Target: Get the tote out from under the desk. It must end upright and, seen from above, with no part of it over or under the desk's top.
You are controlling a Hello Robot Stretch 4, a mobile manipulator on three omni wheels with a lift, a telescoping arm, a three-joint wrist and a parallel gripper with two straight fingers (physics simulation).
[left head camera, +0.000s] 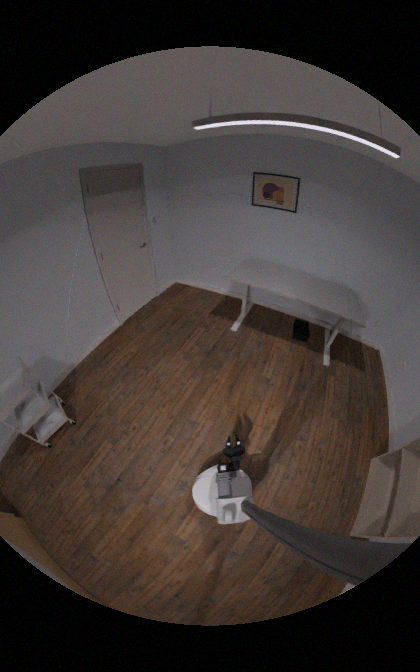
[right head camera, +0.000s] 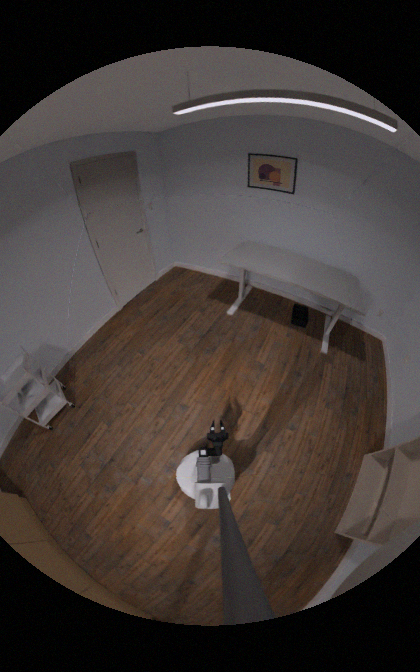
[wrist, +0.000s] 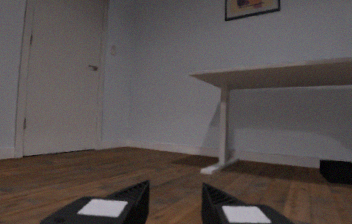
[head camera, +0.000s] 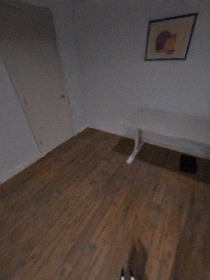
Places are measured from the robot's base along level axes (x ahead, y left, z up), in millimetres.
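Pixels of known places: gripper, fingertip midpoint: (wrist: 175, 197) (head camera: 126, 265).
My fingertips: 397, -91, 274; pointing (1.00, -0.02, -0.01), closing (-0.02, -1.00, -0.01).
Note:
Behind a point stands the place of what it marks, as x, y, z.
A black tote (head camera: 188, 164) {1676, -1267, -24} (left head camera: 301, 330) (right head camera: 300, 315) (wrist: 336, 171) {1533, -1112, 46} stands on the floor under the desk, close to the desk's right leg in the left and right head camera views; it is cut off by the right edge in the wrist view. The white desk (head camera: 170, 124) {1710, -834, 692} (left head camera: 300, 287) (right head camera: 297, 270) (wrist: 280, 76) {1694, -808, 667} stands against the far wall on two legs with floor feet. My gripper (head camera: 127, 272) (left head camera: 233, 442) (right head camera: 217, 427) (wrist: 175, 197) {397, -91, 274} is open and empty, low over the floor and well apart from the desk and the tote.
A white cart (left head camera: 37, 417) (right head camera: 36, 400) stands by the left wall. An open beige shelf unit (left head camera: 364, 500) (right head camera: 352, 500) stands at the right. A wooden cabinet (left head camera: 30, 545) (right head camera: 25, 525) is at the lower left. A closed door (head camera: 37, 75) {2281, 1054, 1297} (left head camera: 120, 240) (right head camera: 111, 225) (wrist: 62, 75) {2289, 1050, 742} is left of the desk.

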